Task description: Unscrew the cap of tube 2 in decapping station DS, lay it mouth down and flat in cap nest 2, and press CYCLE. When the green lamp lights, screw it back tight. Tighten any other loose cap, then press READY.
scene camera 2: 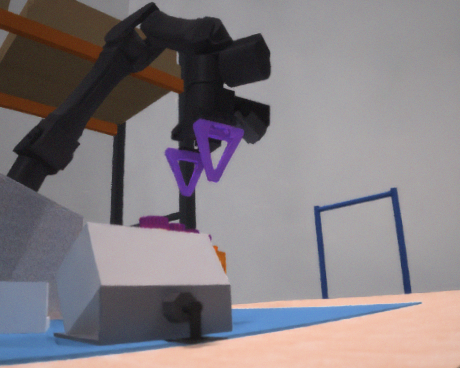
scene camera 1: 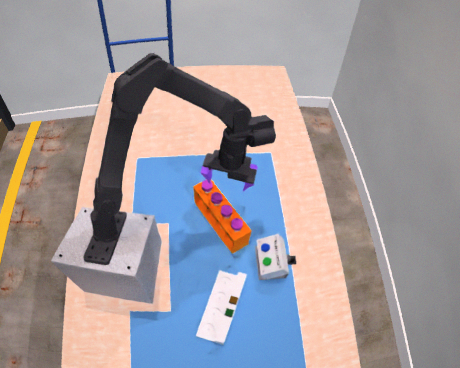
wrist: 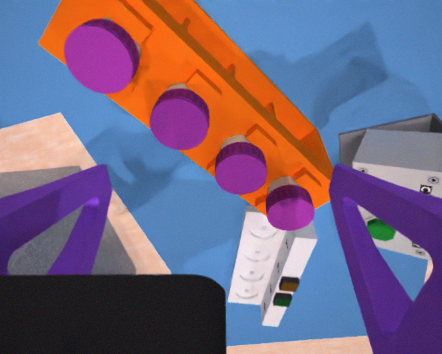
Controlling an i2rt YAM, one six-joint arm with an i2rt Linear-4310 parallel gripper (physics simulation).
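Where they show: gripper, fingertip midpoint: (scene camera 2: 198, 189) (scene camera 1: 226, 185) (wrist: 220, 177); arm's base at its link origin: (scene camera 2: 13, 198) (scene camera 1: 106, 236).
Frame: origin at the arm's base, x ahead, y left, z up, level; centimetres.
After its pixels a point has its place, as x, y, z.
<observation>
The orange decapping station (scene camera 1: 241, 242) {35.8, 9.1, -15.7} (scene camera 2: 220, 259) {26.7, 26.4, -12.3} (wrist: 56, 39) {21.5, 25.0, -11.1} stands on the blue mat with four purple-capped tubes in a row. Its caps (scene camera 1: 207, 186) {24.8, 23.4, -8.5} (scene camera 1: 216, 198) {27.7, 19.4, -8.5} (scene camera 1: 226, 211) {30.8, 15.2, -8.5} (scene camera 1: 236, 224) {33.7, 11.2, -8.5} (wrist: 101, 56) {24.8, 24.4, -8.5} (wrist: 179, 118) {27.9, 20.5, -8.5} (wrist: 240, 167) {30.9, 16.5, -8.5} (wrist: 290, 206) {33.9, 12.6, -8.5} all sit on tubes; tube numbers are not readable. My gripper (scene camera 1: 227, 185) {30.4, 20.3, -3.0} (scene camera 2: 201, 187) {30.4, 20.3, -3.0} (wrist: 220, 177) {30.4, 20.3, -3.0} is wide open and empty, above the station, fingers pointing down. The white cap nest block (scene camera 1: 214, 310) {28.9, -11.8, -20.0} (wrist: 254, 265) {29.5, -10.3, -19.5} has empty round nests; its amber (scene camera 1: 233, 300) {34.0, -9.6, -15.3} (wrist: 289, 284) {34.1, -8.7, -15.3} and green (scene camera 1: 229, 312) {33.0, -13.2, -15.3} (wrist: 282, 299) {33.0, -12.5, -15.3} lamps look dark.
The grey button box (scene camera 1: 272, 255) {44.7, 4.2, -13.6} (scene camera 2: 160, 260) {48.6, 4.9, -14.9} (wrist: 395, 145) {44.2, 10.6, -16.9} stands right of the station, with a blue button (scene camera 1: 265, 247) {42.6, 6.7, -13.6} and a green button (scene camera 1: 267, 261) {43.2, 2.3, -13.6} (wrist: 381, 229) {43.0, 3.0, -13.6}. A black part (scene camera 1: 292, 260) {52.0, 5.2, -19.6} (scene camera 2: 192, 312) {52.2, 5.4, -18.7} sticks out of its side. The grey arm base (scene camera 1: 107, 265) {3.2, -9.2, 3.9} stands at the left.
</observation>
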